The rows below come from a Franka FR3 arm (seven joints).
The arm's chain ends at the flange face. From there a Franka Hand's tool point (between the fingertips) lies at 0.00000 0.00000 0.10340 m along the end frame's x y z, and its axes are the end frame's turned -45 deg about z.
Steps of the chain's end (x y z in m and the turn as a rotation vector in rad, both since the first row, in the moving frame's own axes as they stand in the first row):
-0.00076, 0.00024, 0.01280, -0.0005, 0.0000, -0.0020
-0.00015, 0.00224, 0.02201, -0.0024, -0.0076, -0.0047
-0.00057, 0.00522, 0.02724, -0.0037, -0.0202, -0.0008
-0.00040, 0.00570, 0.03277, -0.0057, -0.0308, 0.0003
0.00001, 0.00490, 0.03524, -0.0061, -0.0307, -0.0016
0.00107, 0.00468, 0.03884, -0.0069, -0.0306, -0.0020
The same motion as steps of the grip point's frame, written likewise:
-0.00074, -0.00033, 0.01280, -0.0004, -0.0004, -0.0020
-0.00242, 0.00110, 0.02201, 0.0037, -0.0071, -0.0047
-0.00584, 0.00208, 0.02722, 0.0117, -0.0169, -0.0008
-0.00698, 0.00191, 0.03272, 0.0177, -0.0258, 0.0003
-0.00615, 0.00168, 0.03519, 0.0174, -0.0260, -0.0016
-0.00530, 0.00234, 0.03879, 0.0168, -0.0265, -0.0020

